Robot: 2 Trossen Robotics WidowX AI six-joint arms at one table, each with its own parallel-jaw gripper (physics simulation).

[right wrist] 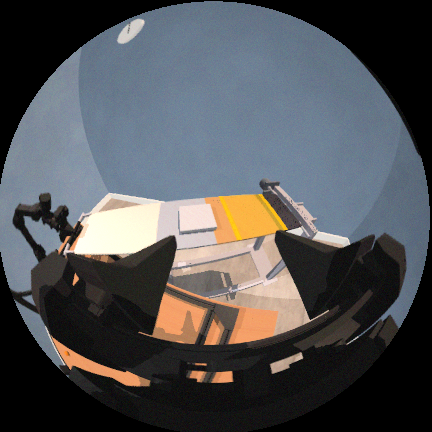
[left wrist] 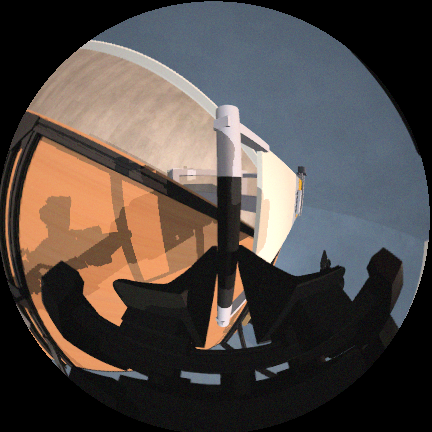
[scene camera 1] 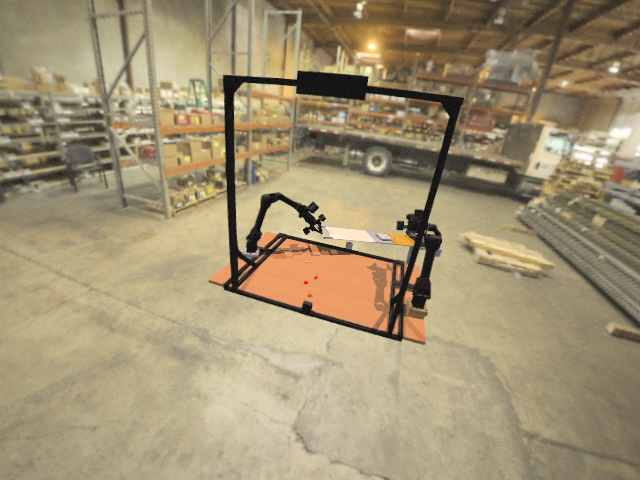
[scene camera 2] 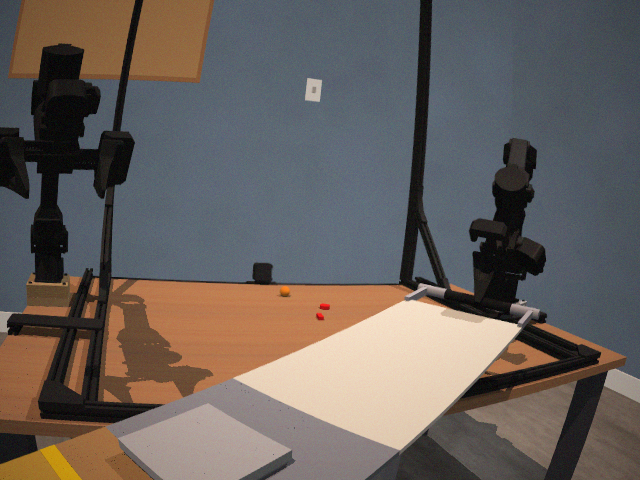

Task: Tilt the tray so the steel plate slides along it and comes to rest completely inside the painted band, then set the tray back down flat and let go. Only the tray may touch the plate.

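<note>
A cream tray point(scene camera 2: 362, 396) is part of the scene, and so is a grey steel plate point(scene camera 2: 205, 435), which I also see in the right wrist view point(right wrist: 198, 217). My left gripper point(scene camera 2: 477, 305) is visible too, and the left wrist view point(left wrist: 226, 249) shows it as well. My right gripper point(scene camera 2: 65, 194), which also appears in the right wrist view point(right wrist: 226, 238), is open and holds nothing.
</note>
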